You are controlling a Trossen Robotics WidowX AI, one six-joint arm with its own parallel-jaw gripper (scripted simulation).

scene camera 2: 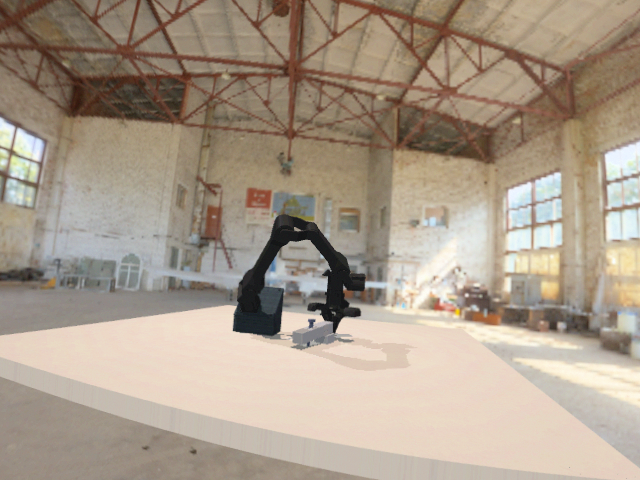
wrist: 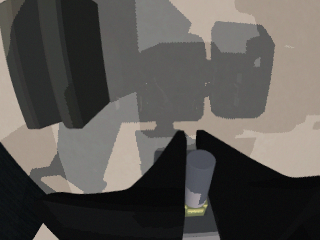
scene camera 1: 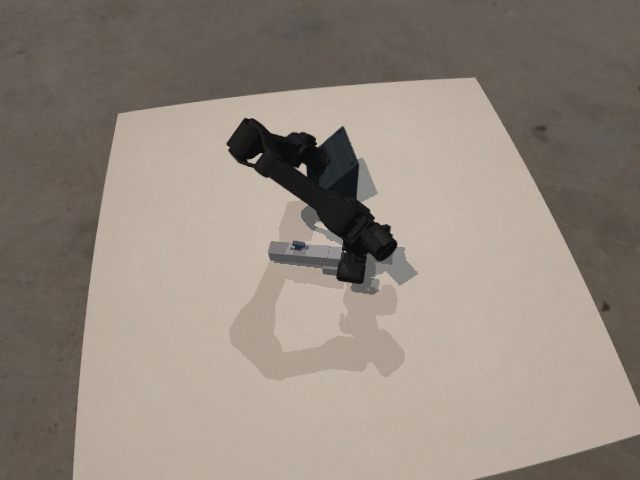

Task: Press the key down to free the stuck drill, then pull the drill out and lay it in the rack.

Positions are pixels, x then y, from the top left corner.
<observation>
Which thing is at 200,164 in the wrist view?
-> A drill.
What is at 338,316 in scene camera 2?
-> My gripper.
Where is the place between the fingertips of my gripper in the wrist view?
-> At 189,136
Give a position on a dark grey rack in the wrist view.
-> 59,65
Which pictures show my gripper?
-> Scene camera 2, the wrist view and scene camera 1: all of them.
</observation>
